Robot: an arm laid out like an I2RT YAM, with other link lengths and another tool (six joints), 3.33 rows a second.
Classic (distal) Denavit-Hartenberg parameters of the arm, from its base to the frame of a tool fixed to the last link. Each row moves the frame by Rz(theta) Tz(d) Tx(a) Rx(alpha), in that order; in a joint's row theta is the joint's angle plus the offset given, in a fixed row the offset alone. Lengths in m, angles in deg.
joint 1: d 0.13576  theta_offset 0  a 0.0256  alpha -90
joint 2: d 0  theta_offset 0  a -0.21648  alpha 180
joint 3: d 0  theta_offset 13.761  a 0.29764  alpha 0
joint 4: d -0.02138  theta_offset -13.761  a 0.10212  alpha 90
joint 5: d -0.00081  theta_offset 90  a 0  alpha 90
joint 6: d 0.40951  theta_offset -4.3  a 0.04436  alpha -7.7
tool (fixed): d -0.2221  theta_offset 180  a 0  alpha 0
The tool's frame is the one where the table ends.
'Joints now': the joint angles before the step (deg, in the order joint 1, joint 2, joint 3, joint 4, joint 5, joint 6). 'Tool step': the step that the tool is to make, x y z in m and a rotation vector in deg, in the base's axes. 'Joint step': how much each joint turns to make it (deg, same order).
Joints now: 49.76, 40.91, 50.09, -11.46, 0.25, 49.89
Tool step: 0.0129, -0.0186, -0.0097, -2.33, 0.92, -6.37
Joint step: -0.24, 0.75, 0.56, -2.16, 6.17, -0.44
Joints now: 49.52, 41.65, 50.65, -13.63, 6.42, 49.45
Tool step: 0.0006, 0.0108, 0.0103, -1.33, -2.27, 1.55
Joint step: 0.62, 2.27, 1.86, 1.14, -0.74, -2.67
